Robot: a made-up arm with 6 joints. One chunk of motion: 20 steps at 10 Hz.
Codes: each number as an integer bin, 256 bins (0 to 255) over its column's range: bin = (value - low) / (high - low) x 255, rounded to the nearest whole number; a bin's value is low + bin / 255 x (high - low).
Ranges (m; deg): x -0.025..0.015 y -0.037..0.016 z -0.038..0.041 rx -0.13..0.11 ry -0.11..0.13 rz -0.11..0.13
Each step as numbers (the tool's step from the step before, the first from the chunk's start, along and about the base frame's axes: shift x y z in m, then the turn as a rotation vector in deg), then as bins.
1 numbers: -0.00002 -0.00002 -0.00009 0.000 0.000 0.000
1 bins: 159 178 122 138 117 117
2 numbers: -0.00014 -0.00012 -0.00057 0.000 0.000 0.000
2 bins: 158 177 121 138 117 117
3 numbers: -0.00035 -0.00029 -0.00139 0.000 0.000 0.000
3 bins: 157 177 118 138 117 117
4 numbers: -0.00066 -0.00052 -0.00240 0.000 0.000 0.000
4 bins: 155 176 115 138 117 117
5 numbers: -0.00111 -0.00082 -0.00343 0.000 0.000 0.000
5 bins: 152 174 112 138 117 117
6 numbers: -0.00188 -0.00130 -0.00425 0.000 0.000 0.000
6 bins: 147 172 109 138 117 117
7 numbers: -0.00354 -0.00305 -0.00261 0.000 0.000 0.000
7 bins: 137 163 114 138 117 117
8 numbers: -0.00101 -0.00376 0.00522 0.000 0.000 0.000
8 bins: 153 160 140 138 117 117
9 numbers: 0.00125 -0.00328 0.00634 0.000 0.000 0.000
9 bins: 167 162 143 138 117 117
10 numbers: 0.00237 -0.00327 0.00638 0.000 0.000 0.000
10 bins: 174 162 143 138 117 117
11 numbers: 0.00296 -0.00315 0.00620 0.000 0.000 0.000
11 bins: 178 163 143 138 117 117
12 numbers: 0.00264 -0.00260 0.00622 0.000 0.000 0.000
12 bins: 176 166 143 138 117 117
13 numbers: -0.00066 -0.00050 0.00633 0.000 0.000 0.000
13 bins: 155 176 143 138 117 117
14 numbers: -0.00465 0.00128 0.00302 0.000 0.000 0.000
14 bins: 130 184 132 138 117 117
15 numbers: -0.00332 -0.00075 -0.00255 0.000 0.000 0.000
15 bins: 138 174 114 138 117 117
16 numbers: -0.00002 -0.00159 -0.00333 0.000 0.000 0.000
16 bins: 159 170 112 138 117 117
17 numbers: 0.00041 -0.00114 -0.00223 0.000 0.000 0.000
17 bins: 162 173 115 138 117 117
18 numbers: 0.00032 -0.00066 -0.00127 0.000 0.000 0.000
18 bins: 161 175 119 138 117 117
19 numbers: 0.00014 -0.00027 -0.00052 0.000 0.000 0.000
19 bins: 160 177 121 138 117 117
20 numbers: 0.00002 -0.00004 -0.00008 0.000 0.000 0.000
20 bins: 160 178 122 138 117 117
